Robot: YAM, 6 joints.
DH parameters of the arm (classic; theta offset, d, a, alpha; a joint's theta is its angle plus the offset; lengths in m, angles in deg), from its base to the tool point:
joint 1: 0 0.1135 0.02 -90
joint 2: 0 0 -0.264 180
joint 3: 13.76 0 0.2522 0
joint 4: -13.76 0 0.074 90
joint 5: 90 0 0 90
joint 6: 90 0.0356 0 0
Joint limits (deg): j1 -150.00..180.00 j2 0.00..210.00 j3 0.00..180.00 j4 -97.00..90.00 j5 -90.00..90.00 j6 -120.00..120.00
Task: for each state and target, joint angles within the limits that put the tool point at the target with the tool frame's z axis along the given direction. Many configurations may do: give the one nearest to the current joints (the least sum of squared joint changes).
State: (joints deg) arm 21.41 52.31 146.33 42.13 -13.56 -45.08
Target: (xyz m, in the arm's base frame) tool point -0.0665 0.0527 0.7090 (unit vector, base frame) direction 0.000 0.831 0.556
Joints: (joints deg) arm -19.16 76.85 152.58 40.41 -51.73 -45.08
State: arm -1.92 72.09 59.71 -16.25 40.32 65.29
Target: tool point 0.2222 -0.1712 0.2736 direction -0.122 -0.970 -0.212
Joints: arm -31.10 75.23 49.40 -2.29 63.28 65.29
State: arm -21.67 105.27 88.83 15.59 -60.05 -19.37
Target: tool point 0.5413 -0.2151 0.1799 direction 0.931 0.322 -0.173
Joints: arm -24.03 146.02 119.04 13.46 -42.30 -19.37
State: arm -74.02 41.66 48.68 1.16 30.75 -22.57
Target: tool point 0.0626 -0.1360 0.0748 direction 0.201 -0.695 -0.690
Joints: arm -63.51 71.43 0.10 27.22 7.48 -22.57
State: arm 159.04 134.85 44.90 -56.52 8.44 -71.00
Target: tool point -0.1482 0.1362 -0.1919 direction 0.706 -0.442 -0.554
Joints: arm 138.76 178.32 76.37 -44.08 7.64 -71.00
